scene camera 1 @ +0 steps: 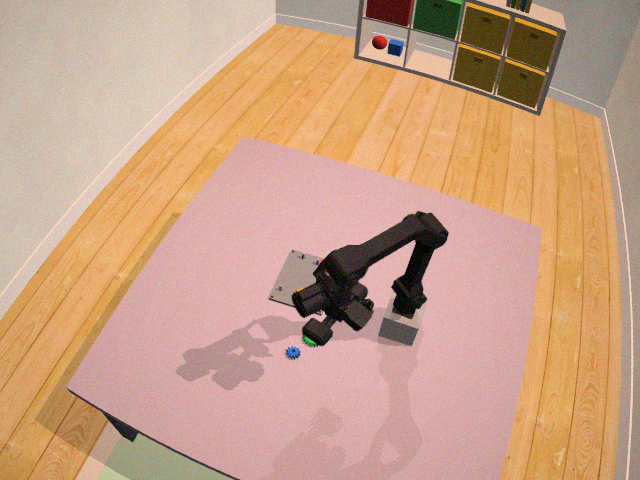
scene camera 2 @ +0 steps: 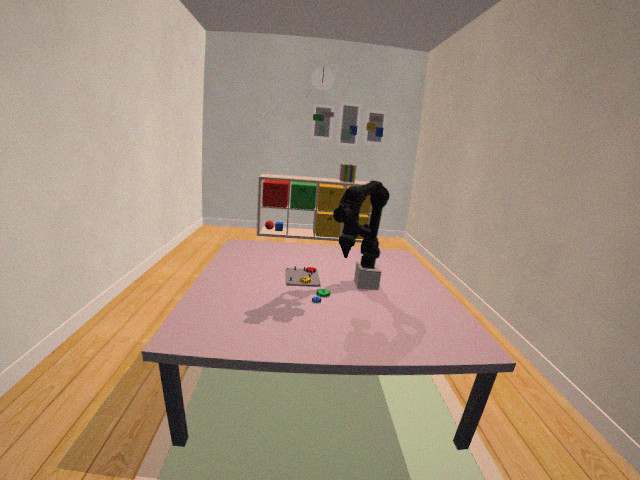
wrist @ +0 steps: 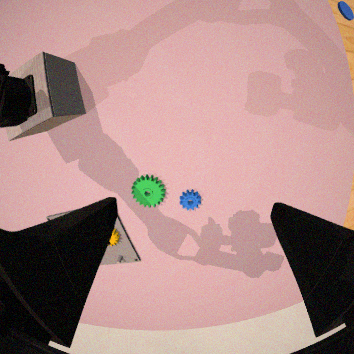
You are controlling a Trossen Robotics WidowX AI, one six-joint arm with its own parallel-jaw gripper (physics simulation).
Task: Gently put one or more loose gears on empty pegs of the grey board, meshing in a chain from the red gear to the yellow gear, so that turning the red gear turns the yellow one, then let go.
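Pixels of known places: gripper, fingertip midpoint: [scene camera 1: 333, 328] [scene camera 2: 347, 254] [wrist: 198, 208]; arm's base at its link origin: [scene camera 1: 405, 306] [scene camera 2: 367, 265] [wrist: 20, 100].
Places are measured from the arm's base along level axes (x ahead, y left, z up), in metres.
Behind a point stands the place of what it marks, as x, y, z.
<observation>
My gripper [wrist: 198, 208] @(0.140, 0.234, 0.132) [scene camera 2: 345, 256] @(0.140, 0.234, 0.132) is open and empty, high above the table. The large green gear [wrist: 148, 191] @(0.215, 0.149, -0.088) [scene camera 2: 323, 292] @(0.221, 0.163, -0.087) [scene camera 1: 309, 341] @(0.224, 0.168, -0.092) lies flat on the table, partly hidden by the gripper in scene camera 1. The small blue gear [wrist: 190, 200] @(0.257, 0.221, -0.104) [scene camera 2: 316, 299] @(0.254, 0.232, -0.090) [scene camera 1: 293, 352] @(0.248, 0.228, -0.089) lies flat beside it, apart from it. The grey board [scene camera 1: 290, 279] @(0.371, -0.020, -0.098) [scene camera 2: 296, 282] @(0.353, 0.048, -0.098) [wrist: 131, 253] @(0.373, 0.062, -0.098) lies near them, with bare pegs. The red gear [scene camera 2: 310, 269] @(0.287, -0.100, -0.082) and the yellow gear [scene camera 2: 306, 280] @(0.304, 0.046, -0.084) [wrist: 114, 237] @(0.311, 0.046, -0.083) sit on the board. The arm covers part of the board in scene camera 1.
The arm's grey base block [scene camera 1: 399, 330] @(-0.009, 0.057, -0.042) [scene camera 2: 367, 277] @(0.005, 0.057, -0.041) [wrist: 66, 90] @(0.005, 0.057, -0.057) stands on the pink table [scene camera 1: 206, 217] @(0.759, -0.141, -0.106) [scene camera 2: 232, 335] @(0.554, 0.537, -0.106), to the right of the board and gears in both scene views. A cube shelf [scene camera 2: 258, 206] stands beyond the table. The arm's shadow falls across the table near the gears.
</observation>
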